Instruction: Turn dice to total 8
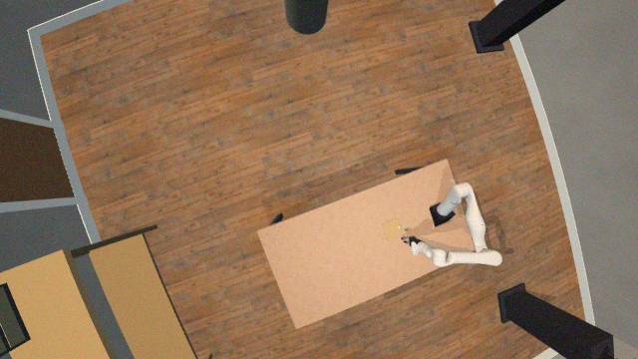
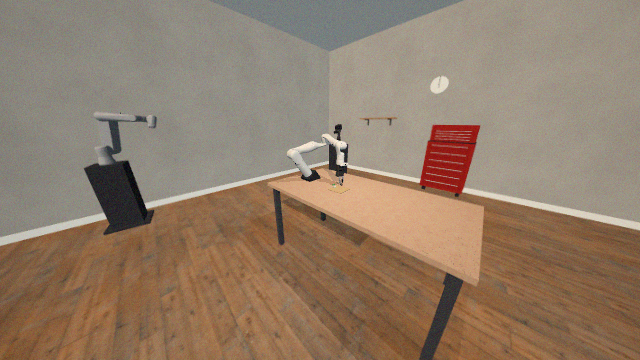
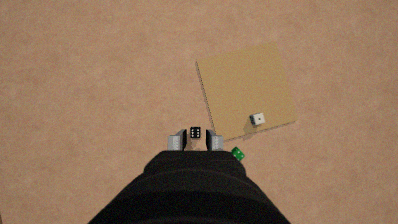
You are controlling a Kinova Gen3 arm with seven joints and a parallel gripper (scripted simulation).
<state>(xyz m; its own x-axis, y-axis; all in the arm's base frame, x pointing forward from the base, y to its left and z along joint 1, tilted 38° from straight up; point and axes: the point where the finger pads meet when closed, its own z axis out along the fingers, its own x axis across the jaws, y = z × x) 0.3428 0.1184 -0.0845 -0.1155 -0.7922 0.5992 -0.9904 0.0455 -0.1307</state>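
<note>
Now: the black die 3 cm below my hand. The rest, counted from my hand: green die 6 cm to the right, 4 cm behind, 3 cm below; then tan mat 9 cm to the right, 6 cm ahead, 4 cm below; then white die 10 cm to the right, 3 cm below, 2 cm ahead.
</note>
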